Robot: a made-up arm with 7 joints. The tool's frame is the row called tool.
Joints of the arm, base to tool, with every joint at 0 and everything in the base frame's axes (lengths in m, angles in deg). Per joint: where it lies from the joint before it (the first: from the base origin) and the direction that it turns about. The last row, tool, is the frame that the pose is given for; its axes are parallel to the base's.
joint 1: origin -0.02 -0.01 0.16 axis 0 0.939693 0.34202
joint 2: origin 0.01 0 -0.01 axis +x
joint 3: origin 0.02 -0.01 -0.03 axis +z
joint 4: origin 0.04 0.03 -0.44 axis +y
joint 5: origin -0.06 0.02 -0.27 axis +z
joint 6: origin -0.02 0 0.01 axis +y
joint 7: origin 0.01 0 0 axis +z
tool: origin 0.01 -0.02 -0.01
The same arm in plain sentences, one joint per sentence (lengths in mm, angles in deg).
The arm has seven revolute joints in a row. What follows holds with every joint at zero, and every direction is one of the base frame's. Joint 1 is mounted 20.0 mm along -x and 10.0 mm along -y and 160.0 mm along +z from the base frame's origin and rotates about the direction (0, 0.9397, 0.342). Joint 2 is mounted 10.0 mm along +x and 10.0 mm along -z from joint 1 and rotates about +x. Joint 3 is mounted 20.0 mm along +x and 10.0 mm along -y and 30.0 mm along -z from joint 2 and rotates about +z. Joint 4 is mounted 40.0 mm along +x and 30.0 mm along +y and 440.0 mm along -z from joint 3 and rotates about +y. Joint 5 is mounted 60.0 mm along -x and 20.0 mm along +y and 270.0 mm along -z from joint 4 and rotates about +z. Joint 6 is mounted 20.0 mm along -x and 10.0 mm along +z from joint 5 and rotates about +y. Joint 7 is mounted 10.0 mm along +x from joint 6 and rotates about +z. The tool frame, which is the frame that the pose is given for, is mounted 10.0 mm along +x and 20.0 mm along -y and 10.0 mm along -z from joint 7; its axes are parallel to the base frame's.
